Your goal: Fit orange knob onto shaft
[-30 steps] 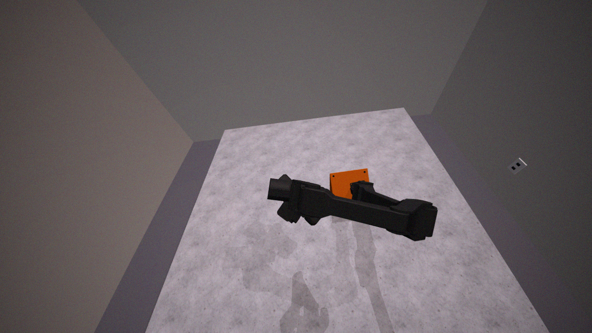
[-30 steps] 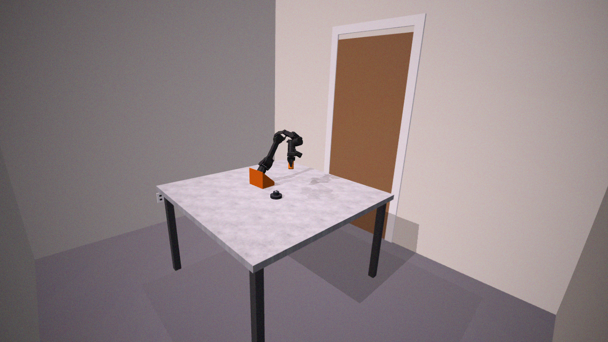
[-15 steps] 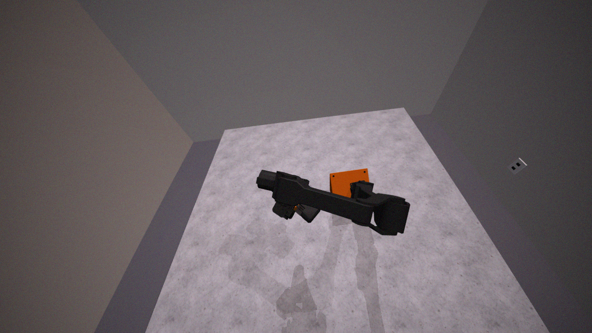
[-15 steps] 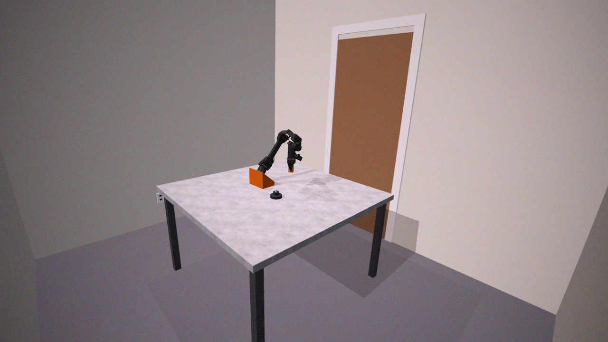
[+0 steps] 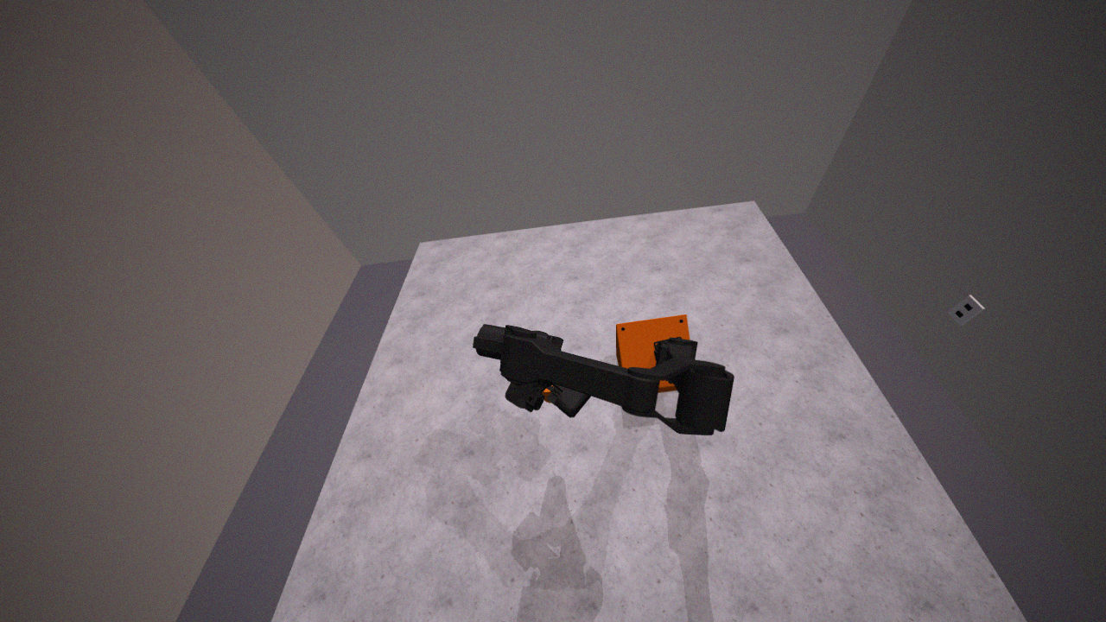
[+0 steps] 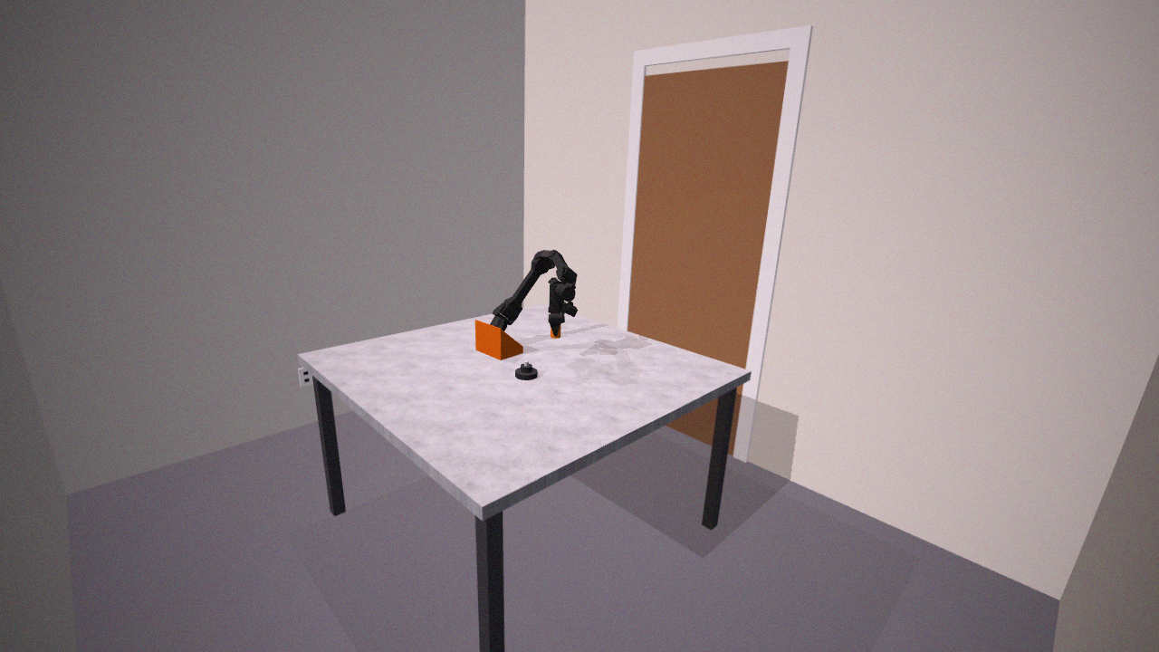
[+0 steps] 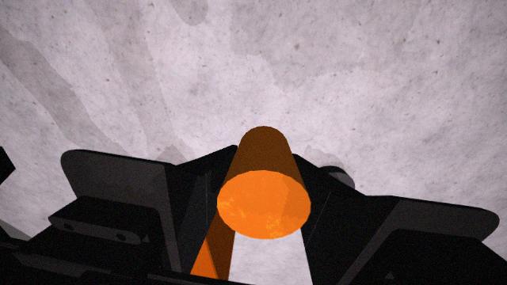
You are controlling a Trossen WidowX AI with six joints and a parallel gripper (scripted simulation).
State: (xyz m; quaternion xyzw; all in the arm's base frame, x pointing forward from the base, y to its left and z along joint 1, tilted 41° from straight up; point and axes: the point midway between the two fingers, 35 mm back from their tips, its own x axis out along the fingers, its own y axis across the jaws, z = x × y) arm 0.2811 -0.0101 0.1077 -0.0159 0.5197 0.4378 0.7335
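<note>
My gripper tip is 10 mm short of the round pedestal, 180 mm to the left of it and 90 mm above it. From my gripper tip the other things lie so: orange knob (30 mm above).
</note>
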